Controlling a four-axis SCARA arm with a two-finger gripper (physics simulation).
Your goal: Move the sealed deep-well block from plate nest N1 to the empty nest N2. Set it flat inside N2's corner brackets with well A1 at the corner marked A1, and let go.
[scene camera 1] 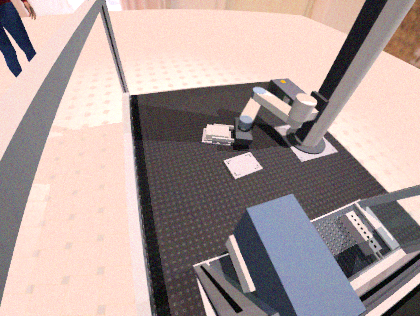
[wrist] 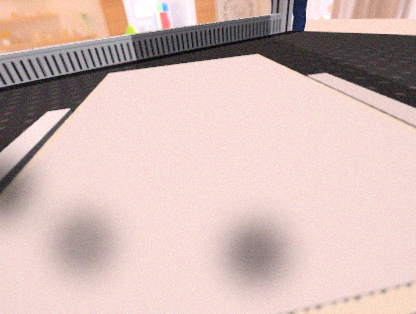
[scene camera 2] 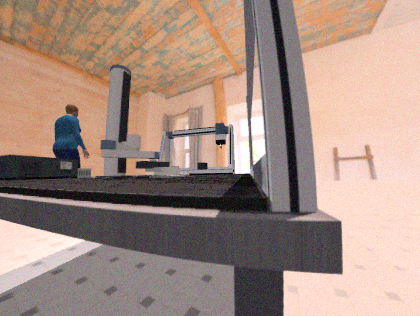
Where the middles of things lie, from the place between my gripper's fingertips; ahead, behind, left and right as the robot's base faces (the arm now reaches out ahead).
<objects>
I see the sealed deep-well block (wrist: 238, 178) 20 mm behind my hand, 10 mm to the left of it and 10 mm below it.
</objects>
